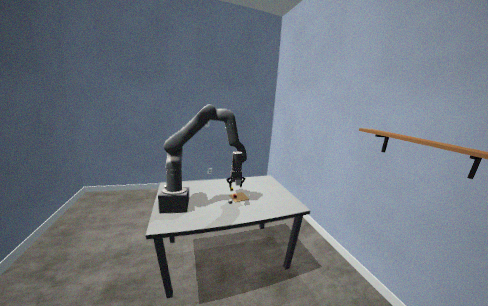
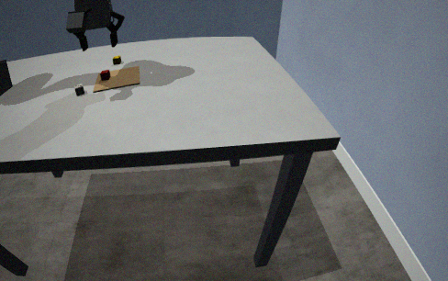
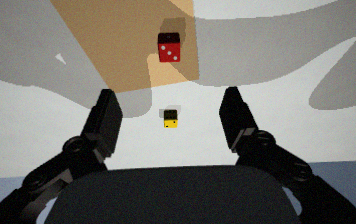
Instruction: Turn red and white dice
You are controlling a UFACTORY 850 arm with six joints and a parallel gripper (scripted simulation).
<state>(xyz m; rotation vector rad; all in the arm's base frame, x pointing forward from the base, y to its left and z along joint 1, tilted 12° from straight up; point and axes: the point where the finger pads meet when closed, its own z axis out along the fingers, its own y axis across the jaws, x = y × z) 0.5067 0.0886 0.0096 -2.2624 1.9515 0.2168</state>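
Right now the white die is 10 cm below my hand, 8 cm to the right of it and 5 cm behind it. Round my hand: tan mat: 11 cm below, 4 cm ahead, 1 cm to the left; then red die: 10 cm below; then yellow die: 14 cm to the left, 10 cm below, 2 cm behind.
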